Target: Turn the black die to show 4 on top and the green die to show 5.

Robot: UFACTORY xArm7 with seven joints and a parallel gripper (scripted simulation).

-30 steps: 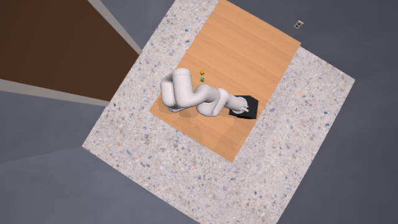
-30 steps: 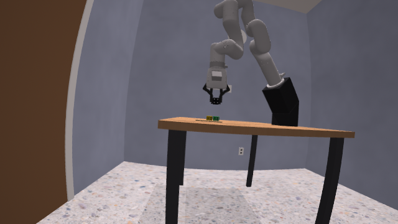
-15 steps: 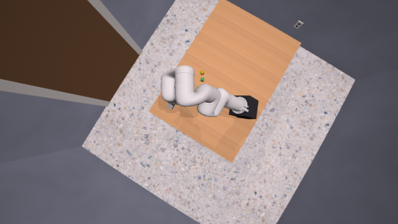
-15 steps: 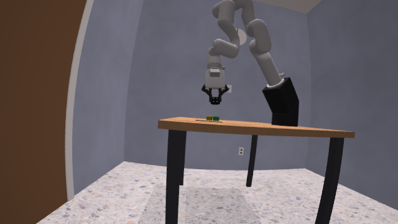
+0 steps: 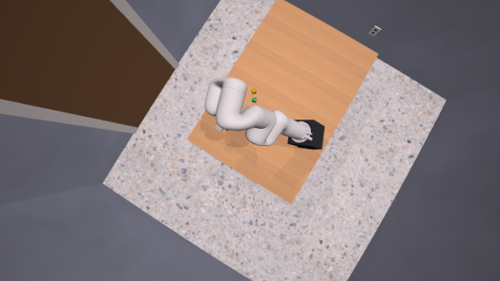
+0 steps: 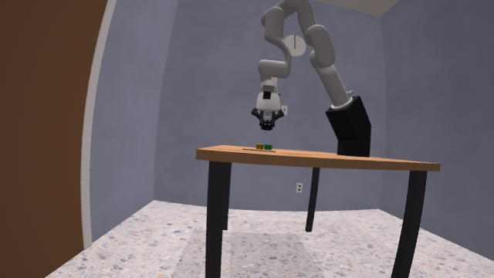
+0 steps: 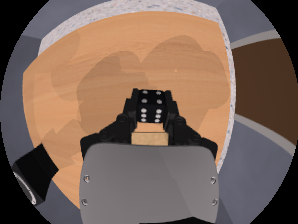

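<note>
The tan mat is 150 mm to the right of my hand, 110 mm below it and 10 mm ahead of it. The rest, counted from my hand: yellow die (330 mm to the right, 90 mm below, 20 mm behind); then black die (10 mm below); then green die (270 mm to the right, 90 mm below, 50 mm behind).
</note>
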